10 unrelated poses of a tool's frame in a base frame.
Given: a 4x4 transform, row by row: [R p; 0 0 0 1], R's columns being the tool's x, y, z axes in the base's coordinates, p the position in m. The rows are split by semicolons.
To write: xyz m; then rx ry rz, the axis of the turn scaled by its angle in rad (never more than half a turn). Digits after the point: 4 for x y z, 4 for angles.
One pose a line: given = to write
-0.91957 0.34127 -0.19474 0.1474; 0.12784 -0.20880 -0.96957 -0.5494; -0.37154 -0.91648 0.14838 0.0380; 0 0 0 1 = 0.1474 -0.5494 0.0380 0.5644 1.8797 -2.2690
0.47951 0.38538 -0.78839 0.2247; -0.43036 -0.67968 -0.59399 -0.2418; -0.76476 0.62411 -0.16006 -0.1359; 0 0 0 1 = 0.2247 -0.2418 -0.1359 1.9264 -0.0374 -1.2900
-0.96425 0.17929 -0.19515 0.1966; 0.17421 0.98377 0.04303 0.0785; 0.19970 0.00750 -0.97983 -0.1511; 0 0 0 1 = 0.1966 0.0785 -0.1511 -0.2637 -2.9299 -0.0377
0.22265 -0.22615 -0.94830 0.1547; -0.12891 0.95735 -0.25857 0.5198; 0.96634 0.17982 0.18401 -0.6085; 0 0 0 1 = 0.1547 0.5198 -0.6085 0.3094 -1.3511 0.0686
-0.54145 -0.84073 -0.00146 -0.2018; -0.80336 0.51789 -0.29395 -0.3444; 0.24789 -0.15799 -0.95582 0.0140; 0 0 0 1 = -0.2018 -0.3444 0.0140 1.4229 -2.6095 0.3911
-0.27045 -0.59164 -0.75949 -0.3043; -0.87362 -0.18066 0.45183 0.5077; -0.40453 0.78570 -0.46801 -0.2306; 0 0 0 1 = -0.3043 0.5077 -0.2306 1.6938 -1.8008 -1.4305
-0.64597 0.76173 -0.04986 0.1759; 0.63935 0.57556 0.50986 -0.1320; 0.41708 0.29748 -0.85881 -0.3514; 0 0 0 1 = 0.1759 -0.1320 -0.3514 -1.1577 -2.5453 -0.6671
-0.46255 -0.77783 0.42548 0.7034; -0.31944 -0.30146 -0.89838 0.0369; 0.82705 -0.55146 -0.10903 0.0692; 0 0 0 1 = 0.7034 0.0369 0.0692 1.3770 -1.5939 1.8195
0.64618 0.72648 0.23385 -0.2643; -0.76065 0.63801 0.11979 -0.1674; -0.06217 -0.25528 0.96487 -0.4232; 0 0 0 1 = -0.2643 -0.1674 -0.4232 -0.2152 0.1699 -0.8533
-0.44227 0.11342 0.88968 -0.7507; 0.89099 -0.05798 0.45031 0.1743; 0.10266 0.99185 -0.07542 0.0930; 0 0 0 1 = -0.7507 0.1743 0.0930 1.0895 1.5833 1.5643
